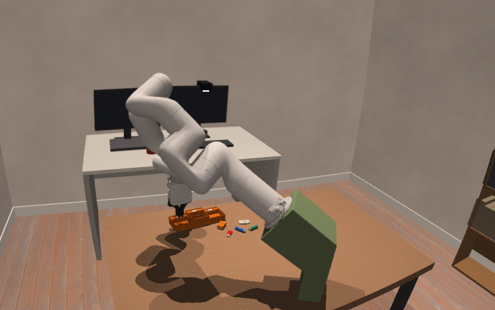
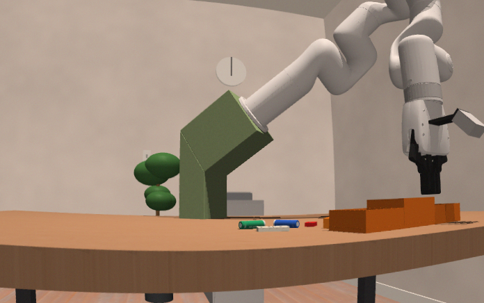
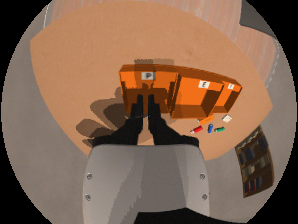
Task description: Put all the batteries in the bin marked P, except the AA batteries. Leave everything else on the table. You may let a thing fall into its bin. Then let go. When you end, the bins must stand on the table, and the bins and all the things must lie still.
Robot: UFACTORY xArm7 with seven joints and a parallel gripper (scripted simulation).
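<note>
The orange block-shaped battery is 40 mm behind my hand, 180 mm to the right of it and 60 mm below it. Round my hand: blue battery: 70 mm behind, 260 mm to the right, 60 mm below; then small red battery: 100 mm behind, 210 mm to the right, 70 mm below; then flat white piece: 10 mm behind, 300 mm to the right, 70 mm below.
</note>
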